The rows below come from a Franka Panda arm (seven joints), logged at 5 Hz.
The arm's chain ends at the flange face. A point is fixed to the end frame.
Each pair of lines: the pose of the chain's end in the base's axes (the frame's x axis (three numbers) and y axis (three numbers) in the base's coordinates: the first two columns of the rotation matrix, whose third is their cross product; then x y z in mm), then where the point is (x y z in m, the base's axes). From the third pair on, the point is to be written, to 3 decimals.
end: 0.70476 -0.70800 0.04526 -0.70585 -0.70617 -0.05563 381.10 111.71 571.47
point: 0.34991 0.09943 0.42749
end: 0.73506 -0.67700 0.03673 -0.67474 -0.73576 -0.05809 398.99 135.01 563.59
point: 0.36770 0.12247 0.41965
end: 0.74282 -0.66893 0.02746 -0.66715 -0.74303 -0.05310 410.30 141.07 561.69
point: 0.378 0.129 0.418
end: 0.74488 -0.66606 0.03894 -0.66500 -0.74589 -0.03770 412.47 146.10 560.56
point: 0.380 0.131 0.417
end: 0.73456 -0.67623 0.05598 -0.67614 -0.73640 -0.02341 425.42 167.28 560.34
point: 0.393 0.149 0.417
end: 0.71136 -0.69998 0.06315 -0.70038 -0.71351 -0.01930 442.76 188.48 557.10
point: 0.410 0.170 0.414
